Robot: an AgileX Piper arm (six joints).
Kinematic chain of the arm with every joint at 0, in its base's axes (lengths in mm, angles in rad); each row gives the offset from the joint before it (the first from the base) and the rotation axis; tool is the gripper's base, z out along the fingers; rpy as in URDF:
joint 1: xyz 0 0 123 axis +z
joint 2: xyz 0 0 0 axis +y
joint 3: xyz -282.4 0 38.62 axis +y
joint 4: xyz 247.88 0 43.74 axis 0.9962 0 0.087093
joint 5: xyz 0 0 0 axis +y
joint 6: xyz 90.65 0 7.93 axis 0.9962 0 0.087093
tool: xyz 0 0 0 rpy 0 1.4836 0
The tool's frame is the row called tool.
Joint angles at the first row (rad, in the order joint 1, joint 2, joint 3, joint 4, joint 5, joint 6):
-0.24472, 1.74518, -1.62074, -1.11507, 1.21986, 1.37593
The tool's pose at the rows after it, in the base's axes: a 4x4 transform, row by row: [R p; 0 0 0 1], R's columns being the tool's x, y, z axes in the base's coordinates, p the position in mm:
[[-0.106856 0.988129 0.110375 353.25], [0.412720 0.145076 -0.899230 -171.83], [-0.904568 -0.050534 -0.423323 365.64], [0 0 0 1]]
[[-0.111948 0.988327 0.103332 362.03], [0.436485 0.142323 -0.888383 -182.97], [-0.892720 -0.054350 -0.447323 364.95], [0 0 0 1]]
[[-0.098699 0.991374 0.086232 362.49], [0.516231 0.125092 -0.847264 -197.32], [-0.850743 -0.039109 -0.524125 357.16], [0 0 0 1]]
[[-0.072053 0.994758 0.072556 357.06], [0.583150 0.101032 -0.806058 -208.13], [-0.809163 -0.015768 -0.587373 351.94], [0 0 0 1]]
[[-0.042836 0.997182 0.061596 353.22], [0.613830 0.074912 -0.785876 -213.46], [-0.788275 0.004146 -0.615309 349.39], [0 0 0 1]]
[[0.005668 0.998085 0.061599 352.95], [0.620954 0.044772 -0.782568 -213.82], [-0.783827 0.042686 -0.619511 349.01], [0 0 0 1]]
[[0.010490 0.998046 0.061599 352.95], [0.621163 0.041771 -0.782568 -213.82], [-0.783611 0.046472 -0.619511 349.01], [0 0 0 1]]
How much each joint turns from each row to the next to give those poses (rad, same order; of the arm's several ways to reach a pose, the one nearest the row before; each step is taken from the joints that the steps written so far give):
-0.01175, 0.06163, -0.07350, 0.00199, -0.00184, -0.00362
-0.02545, 0.04879, -0.07614, 0.03998, -0.00001, -0.04992
-0.04492, 0.02944, -0.04036, 0.10109, -0.00147, -0.04378
-0.04031, 0.00440, -0.00872, 0.08627, 0.00000, -0.02270
-0.02054, -0.00001, 0.00004, 0.03783, 0.00362, 0.00631
-0.00190, 0.00000, -0.00001, 0.00599, -0.00001, 0.04570
0.00000, 0.00000, 0.00000, 0.00000, 0.00000, 0.00483

